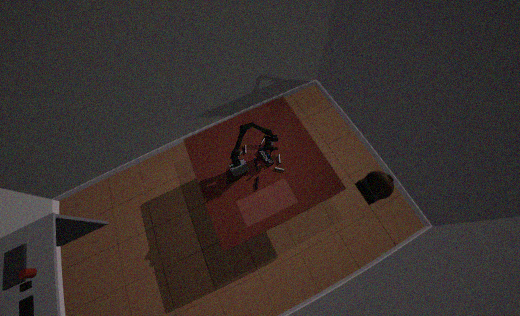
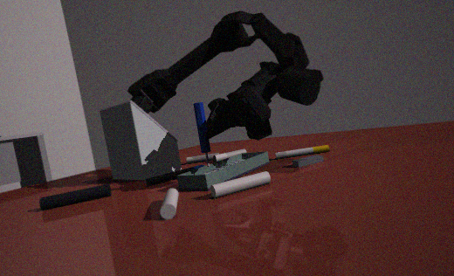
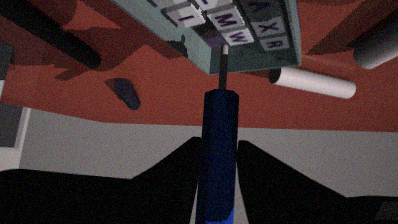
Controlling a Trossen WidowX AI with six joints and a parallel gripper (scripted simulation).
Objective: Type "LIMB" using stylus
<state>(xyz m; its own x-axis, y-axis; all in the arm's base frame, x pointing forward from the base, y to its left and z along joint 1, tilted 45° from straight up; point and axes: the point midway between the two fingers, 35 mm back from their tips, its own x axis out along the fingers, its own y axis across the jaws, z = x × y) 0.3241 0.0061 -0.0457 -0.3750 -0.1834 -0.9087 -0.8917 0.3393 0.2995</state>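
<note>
Now: gripper tip 70 mm above the M key. Round my gripper tip: dark blue-capped pen: 130 mm behind, 60 mm to the left, 80 mm below; blue stylus: 10 mm below; L key: 20 mm to the left, 70 mm below.
</note>
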